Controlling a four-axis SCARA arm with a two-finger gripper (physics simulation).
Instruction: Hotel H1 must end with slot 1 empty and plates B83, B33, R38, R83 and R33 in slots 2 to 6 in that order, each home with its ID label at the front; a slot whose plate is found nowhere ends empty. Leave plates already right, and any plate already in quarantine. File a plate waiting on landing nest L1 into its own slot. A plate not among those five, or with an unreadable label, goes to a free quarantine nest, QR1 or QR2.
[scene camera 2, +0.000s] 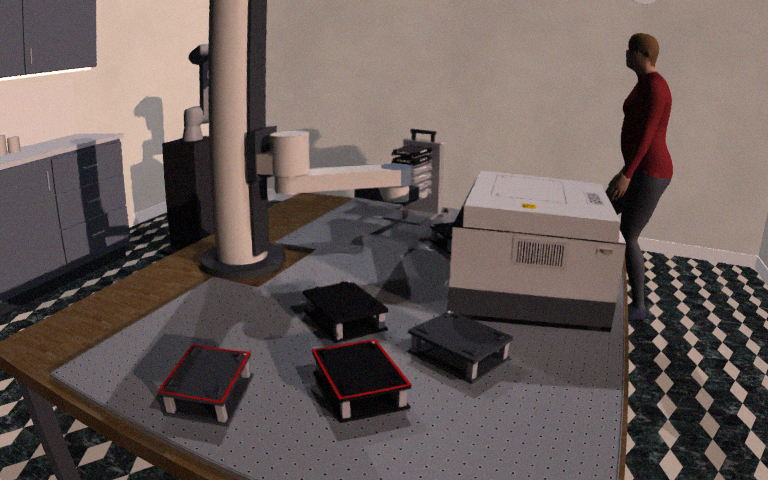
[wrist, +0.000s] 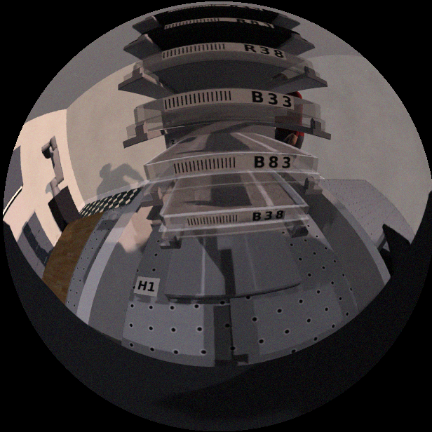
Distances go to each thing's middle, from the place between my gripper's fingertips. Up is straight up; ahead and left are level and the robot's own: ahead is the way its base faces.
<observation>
I see my gripper 80 mm to the right of the hotel H1 (scene camera 2: 432, 203), 30 mm below it and 10 mm short of it. The rest, counted from my hand: pale plate (wrist: 227, 211) 10 mm to the left; white instrument (scene camera 2: 480, 259) 490 mm ahead, 450 mm to the right, 10 mm above; black nest RG (scene camera 2: 355, 301) 760 mm to the right, 140 mm ahead, 50 mm below.
</observation>
